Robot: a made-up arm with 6 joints. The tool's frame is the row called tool. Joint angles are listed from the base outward. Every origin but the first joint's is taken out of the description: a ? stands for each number. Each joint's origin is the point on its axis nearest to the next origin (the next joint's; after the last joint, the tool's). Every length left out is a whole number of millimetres.
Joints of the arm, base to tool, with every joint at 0 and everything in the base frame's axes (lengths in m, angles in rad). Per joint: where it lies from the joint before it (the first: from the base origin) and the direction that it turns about. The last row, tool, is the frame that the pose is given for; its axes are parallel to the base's.
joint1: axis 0 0 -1 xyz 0.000 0.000 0.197
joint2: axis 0 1 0 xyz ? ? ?
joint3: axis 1 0 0 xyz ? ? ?
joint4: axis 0 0 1 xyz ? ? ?
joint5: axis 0 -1 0 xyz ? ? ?
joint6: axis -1 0 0 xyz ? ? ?
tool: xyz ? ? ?
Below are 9 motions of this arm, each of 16 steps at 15 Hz.
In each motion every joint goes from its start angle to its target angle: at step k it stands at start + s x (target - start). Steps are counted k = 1, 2, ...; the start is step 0. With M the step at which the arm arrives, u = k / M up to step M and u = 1 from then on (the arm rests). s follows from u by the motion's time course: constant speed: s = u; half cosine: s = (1 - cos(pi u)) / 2; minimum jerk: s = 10 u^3 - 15 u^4 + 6 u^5.
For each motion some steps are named. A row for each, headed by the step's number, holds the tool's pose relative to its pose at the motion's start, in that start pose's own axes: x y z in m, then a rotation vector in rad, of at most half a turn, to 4 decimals.
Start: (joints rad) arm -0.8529 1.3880 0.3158 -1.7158 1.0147 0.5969
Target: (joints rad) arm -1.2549 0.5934 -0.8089 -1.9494 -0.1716 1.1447
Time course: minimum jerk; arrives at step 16
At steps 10, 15, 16:
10: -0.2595 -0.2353 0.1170 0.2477 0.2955 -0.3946
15: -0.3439 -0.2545 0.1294 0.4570 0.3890 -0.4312
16: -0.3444 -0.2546 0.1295 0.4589 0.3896 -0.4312

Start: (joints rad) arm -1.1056 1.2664 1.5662 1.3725 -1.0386 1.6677
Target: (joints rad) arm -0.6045 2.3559 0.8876 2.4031 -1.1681 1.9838
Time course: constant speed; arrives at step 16
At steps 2, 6, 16:
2: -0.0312 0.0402 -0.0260 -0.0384 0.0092 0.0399
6: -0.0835 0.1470 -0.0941 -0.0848 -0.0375 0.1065
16: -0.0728 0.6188 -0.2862 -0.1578 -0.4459 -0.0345

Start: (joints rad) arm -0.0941 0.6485 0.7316 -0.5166 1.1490 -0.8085
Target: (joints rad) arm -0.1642 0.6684 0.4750 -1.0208 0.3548 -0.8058
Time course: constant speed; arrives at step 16
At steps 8, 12, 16:
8: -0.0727 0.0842 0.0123 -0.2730 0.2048 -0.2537
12: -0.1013 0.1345 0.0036 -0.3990 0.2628 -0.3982
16: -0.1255 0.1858 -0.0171 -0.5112 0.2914 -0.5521

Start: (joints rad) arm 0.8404 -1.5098 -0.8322 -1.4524 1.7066 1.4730
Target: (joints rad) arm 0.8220 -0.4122 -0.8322 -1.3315 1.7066 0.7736
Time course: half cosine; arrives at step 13
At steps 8, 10, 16:
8: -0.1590 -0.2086 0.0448 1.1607 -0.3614 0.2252
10: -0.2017 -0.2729 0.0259 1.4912 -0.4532 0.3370
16: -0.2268 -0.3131 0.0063 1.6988 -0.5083 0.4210

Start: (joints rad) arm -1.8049 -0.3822 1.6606 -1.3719 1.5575 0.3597
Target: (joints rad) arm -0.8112 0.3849 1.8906 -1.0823 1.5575 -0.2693
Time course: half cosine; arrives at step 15
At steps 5, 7, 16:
5: 0.0460 -0.0820 -0.0439 0.0705 -0.0009 -0.2607
7: 0.0757 -0.1675 -0.0832 0.1368 -0.0141 -0.4808
16: 0.0607 -0.4809 -0.2109 0.3486 -0.1422 -1.1464

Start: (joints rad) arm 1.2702 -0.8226 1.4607 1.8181 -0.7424 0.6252
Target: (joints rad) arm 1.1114 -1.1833 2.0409 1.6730 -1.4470 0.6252
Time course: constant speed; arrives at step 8
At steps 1, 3, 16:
1: -0.0202 0.0063 -0.0062 -0.0275 -0.0062 0.0101
3: -0.0581 0.0203 -0.0279 -0.0758 -0.0221 0.0286
16: -0.1228 0.0519 -0.1301 -0.1682 -0.0833 0.0828

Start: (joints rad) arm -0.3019 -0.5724 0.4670 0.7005 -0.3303 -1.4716
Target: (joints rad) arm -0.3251 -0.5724 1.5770 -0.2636 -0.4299 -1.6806
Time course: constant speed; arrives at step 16
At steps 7, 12, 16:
7: -0.0541 0.0249 0.0056 0.6428 -0.2408 0.1736
12: -0.0940 0.0599 0.0634 1.1536 -0.3408 0.2027
16: -0.1277 0.0738 0.1500 1.5752 -0.3726 0.1579

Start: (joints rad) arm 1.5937 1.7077 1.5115 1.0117 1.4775 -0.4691
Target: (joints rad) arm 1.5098 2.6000 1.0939 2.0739 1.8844 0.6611
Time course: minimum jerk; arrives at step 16
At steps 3, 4, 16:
3: -0.0035 -0.0153 0.0069 -0.0477 0.0069 0.0089
4: -0.0076 -0.0317 0.0154 -0.1007 0.0139 0.0169
16: -0.0834 -0.1714 0.2428 -0.9877 0.0675 -0.1904

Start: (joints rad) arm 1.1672 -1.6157 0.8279 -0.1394 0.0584 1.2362
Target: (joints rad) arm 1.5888 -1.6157 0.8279 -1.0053 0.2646 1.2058
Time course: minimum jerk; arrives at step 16
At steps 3, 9, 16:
3: -0.0001 0.0129 0.0225 -0.0215 0.0338 -0.0252
9: 0.0299 0.2001 0.2396 -0.2885 0.3869 -0.3713
16: 0.0778 0.3464 0.3303 -0.4773 0.5838 -0.6535

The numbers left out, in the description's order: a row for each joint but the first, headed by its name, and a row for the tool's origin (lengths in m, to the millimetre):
joint2: -0.093 -0.373 0.000
joint3: 0.333 0.000 0.117
joint4: 0.000 0.147 0.359
joint5: -0.054 0.054 0.000
joint6: -0.224 0.000 -0.102
tool: 0.000 -0.040 -0.028

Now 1 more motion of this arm.
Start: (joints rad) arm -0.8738 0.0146 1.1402 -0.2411 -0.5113 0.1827
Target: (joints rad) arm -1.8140 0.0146 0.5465 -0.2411 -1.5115 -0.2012
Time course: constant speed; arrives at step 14
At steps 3, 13, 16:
3: 0.0869 0.0689 0.0820 -0.1121 0.3539 0.0305
13: 0.4111 0.4346 0.0959 -0.6246 1.3571 -0.2428
16: 0.4346 0.4750 0.0703 -0.6920 1.4282 -0.3004

